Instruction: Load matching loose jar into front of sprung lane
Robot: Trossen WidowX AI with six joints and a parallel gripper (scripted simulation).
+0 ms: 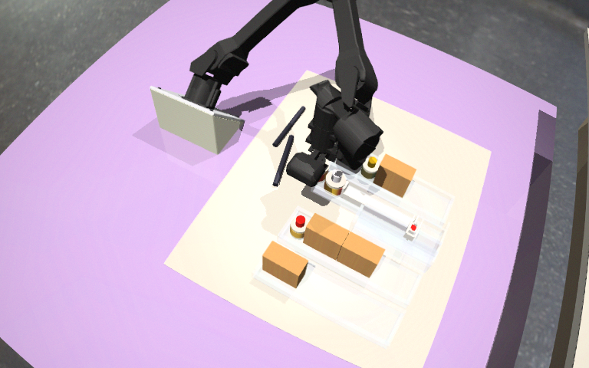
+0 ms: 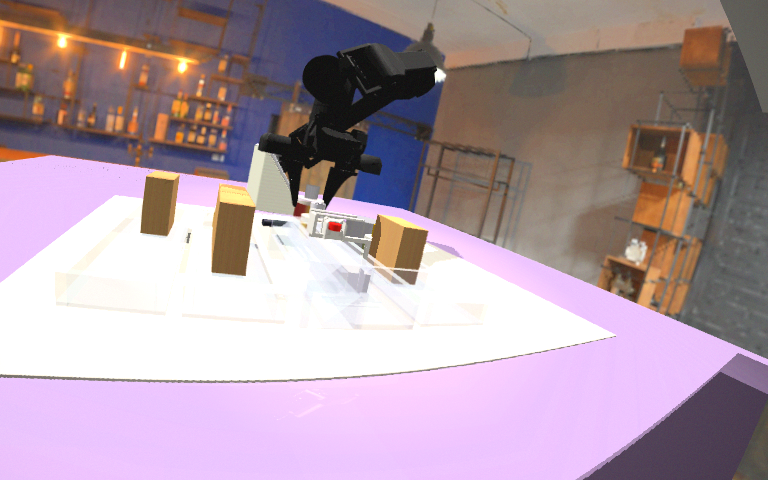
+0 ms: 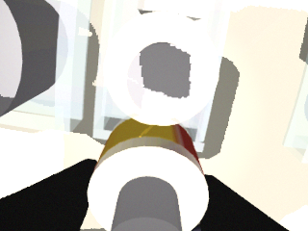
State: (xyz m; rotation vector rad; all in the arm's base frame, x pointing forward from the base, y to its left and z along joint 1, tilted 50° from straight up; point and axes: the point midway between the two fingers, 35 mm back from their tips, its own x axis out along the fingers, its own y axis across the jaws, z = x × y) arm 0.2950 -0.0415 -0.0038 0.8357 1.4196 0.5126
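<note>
Right now my gripper tip is 5 cm short of the grey cylinder, 7 cm to the right of it and 2 cm above it. Round my gripper tip: red-capped jar: 1 cm ahead, 13 cm to the right, 2 cm below; clear sprung lane: 17 cm ahead, 5 cm to the right, 3 cm below.
</note>
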